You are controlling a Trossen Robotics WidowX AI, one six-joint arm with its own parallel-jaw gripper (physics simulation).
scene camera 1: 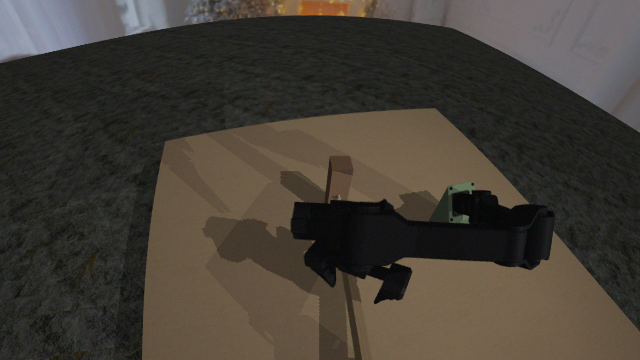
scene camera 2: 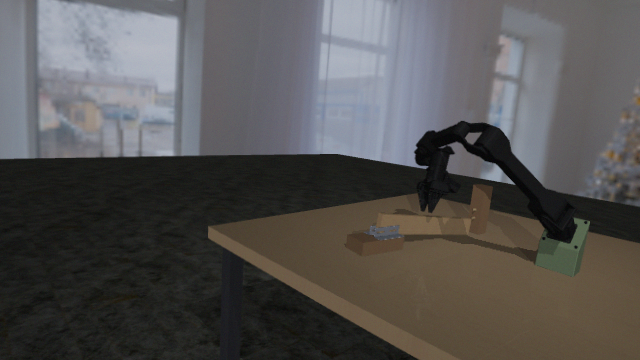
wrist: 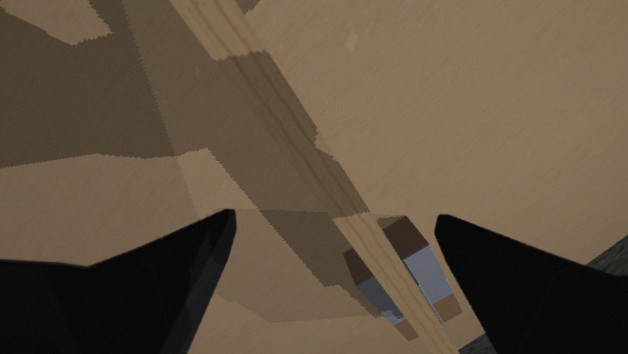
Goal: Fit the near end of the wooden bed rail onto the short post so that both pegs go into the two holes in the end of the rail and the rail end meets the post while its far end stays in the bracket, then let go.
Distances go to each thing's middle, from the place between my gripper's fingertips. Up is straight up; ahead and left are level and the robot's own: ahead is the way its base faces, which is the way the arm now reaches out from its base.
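Taking the short post [scene camera 2: 481,195] as my reference, my gripper is 50 mm past it, 290 mm to the left of it and 10 mm above it. The metal bracket [wrist: 423,266] is 20 mm ahead of my hand, 180 mm to the left of it and 50 mm below it. With the wooden bed rail [scene camera 2: 408,224], I find it 10 mm behind my hand, 10 mm to the right of it and 40 mm below it.
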